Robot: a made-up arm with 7 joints. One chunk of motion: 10 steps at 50 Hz.
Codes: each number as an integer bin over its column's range. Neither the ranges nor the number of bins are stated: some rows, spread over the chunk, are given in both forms.
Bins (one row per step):
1: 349 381 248 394 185 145
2: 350 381 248 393 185 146
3: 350 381 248 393 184 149
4: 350 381 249 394 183 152
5: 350 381 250 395 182 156
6: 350 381 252 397 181 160
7: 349 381 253 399 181 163
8: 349 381 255 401 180 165
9: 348 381 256 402 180 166
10: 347 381 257 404 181 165
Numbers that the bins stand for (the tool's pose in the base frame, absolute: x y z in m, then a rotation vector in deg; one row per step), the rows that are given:
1: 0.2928 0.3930 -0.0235 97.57 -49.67 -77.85
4: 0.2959 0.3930 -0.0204 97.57 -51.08 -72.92
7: 0.2928 0.3930 -0.0078 101.10 -52.49 -65.17
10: 0.2865 0.3930 0.0047 104.62 -52.49 -63.76
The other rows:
2: 0.2959 0.3930 -0.0235 96.87 -49.67 -77.14
3: 0.2959 0.3930 -0.0235 96.87 -50.37 -75.03
5: 0.2959 0.3930 -0.0172 98.28 -51.78 -70.10
6: 0.2959 0.3930 -0.0110 99.69 -52.49 -67.28
8: 0.2928 0.3930 -0.0016 102.50 -53.19 -63.76
9: 0.2896 0.3930 0.0016 103.21 -53.19 -63.05

